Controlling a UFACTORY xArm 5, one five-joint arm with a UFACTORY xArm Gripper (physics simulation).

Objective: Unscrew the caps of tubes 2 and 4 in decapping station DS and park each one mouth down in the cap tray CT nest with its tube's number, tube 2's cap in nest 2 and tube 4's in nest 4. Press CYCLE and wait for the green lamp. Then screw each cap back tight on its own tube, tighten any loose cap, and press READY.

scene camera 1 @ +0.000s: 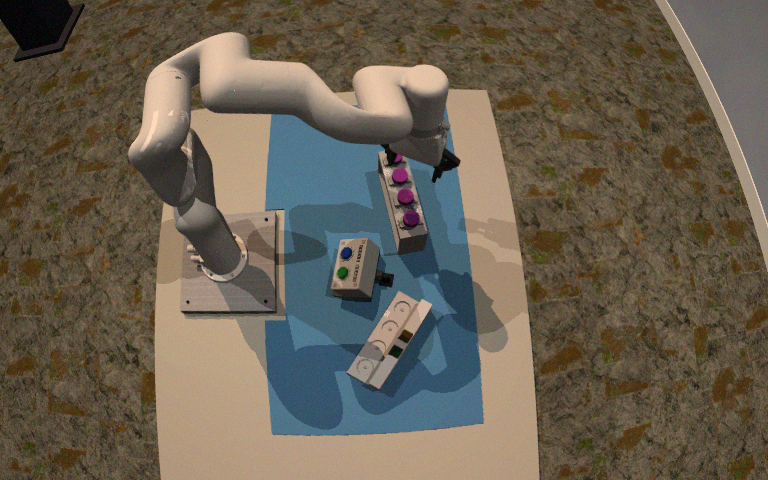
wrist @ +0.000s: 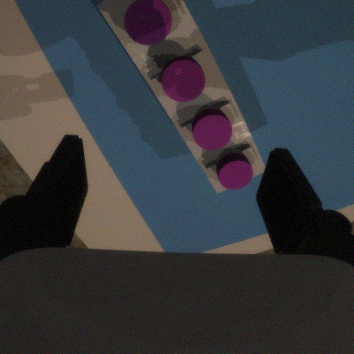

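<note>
Decapping station DS is a long grey block with purple caps in one row: one cap at the far end is partly behind a finger, then caps. The wrist view also shows purple caps. Tube numbers are not readable. My gripper is open and empty, above the station's far end. Cap tray CT has round nests without caps. Its square windows, amber and green, look dark.
A button box with a blue button and a green button stands between the station and the tray. A small black part sticks out of its right side. All stand on the blue mat.
</note>
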